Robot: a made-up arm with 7 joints.
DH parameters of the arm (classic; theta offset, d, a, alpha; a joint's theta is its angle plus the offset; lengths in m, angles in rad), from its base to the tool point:
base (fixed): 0 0 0 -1.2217
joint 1: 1.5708 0 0 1.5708
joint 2: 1.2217 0 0 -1.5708
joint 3: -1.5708 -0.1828 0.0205 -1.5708
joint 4: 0 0 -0.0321 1.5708
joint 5: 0 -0.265 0 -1.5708
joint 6: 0 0 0 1.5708
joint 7: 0 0 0 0
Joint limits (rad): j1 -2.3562..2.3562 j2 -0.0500..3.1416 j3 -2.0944..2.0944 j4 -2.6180..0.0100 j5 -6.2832..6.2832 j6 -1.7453..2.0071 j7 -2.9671..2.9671
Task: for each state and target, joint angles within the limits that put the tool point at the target. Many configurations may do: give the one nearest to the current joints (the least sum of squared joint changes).
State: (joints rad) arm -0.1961 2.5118 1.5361 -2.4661 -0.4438 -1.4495 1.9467
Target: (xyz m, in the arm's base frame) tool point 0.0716 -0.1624 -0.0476
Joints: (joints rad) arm 0.2652 3.1416 1.1965 -2.6159 -0.4438 -1.4495 1.9467
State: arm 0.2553 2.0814 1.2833 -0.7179 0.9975 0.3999 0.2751
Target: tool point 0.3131 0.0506 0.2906
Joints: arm 0.6910 2.6892 1.1660 -0.8518 0.9975 0.3999 0.2751
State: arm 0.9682 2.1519 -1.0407 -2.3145 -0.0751 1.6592 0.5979
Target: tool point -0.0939 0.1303 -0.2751
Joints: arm 0.7835 1.4882 -1.0263 -1.8399 -0.0751 1.6592 0.5979
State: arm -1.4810 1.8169 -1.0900 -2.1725 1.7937 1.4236 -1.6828
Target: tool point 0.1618 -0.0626 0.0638
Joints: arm -1.5153 1.8715 -1.0538 -2.6100 1.7937 1.4236 -1.6828
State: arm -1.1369 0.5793 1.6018 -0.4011 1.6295 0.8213 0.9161
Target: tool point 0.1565 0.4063 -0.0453
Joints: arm -0.8497 0.9474 1.7639 -0.7247 1.6295 0.8213 0.9161
